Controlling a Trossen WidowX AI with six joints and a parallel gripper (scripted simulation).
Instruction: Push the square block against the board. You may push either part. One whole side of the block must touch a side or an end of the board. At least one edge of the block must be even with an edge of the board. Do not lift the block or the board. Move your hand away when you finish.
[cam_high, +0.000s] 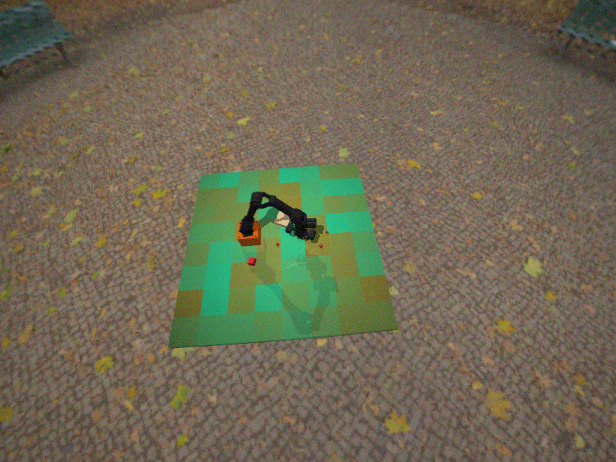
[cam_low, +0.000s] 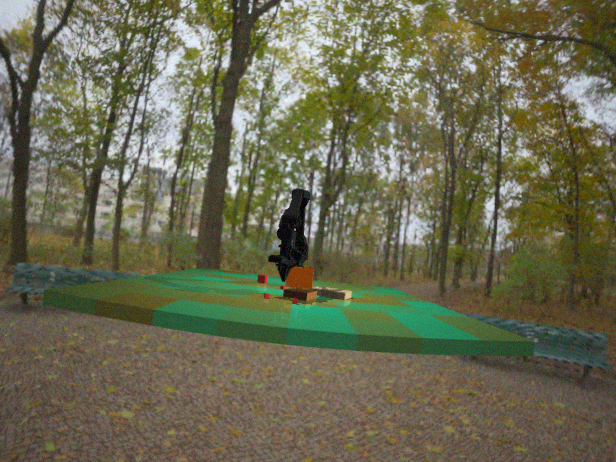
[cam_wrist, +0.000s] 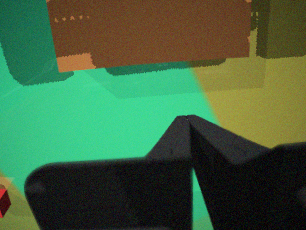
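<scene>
The square block is 70 mm to the left of my gripper tip, 40 mm below it and 30 mm ahead of it. Round my gripper tip: small red cube 340 mm behind, 80 mm to the right, 30 mm below; board 220 mm to the left, 80 mm behind, 40 mm below.
</scene>
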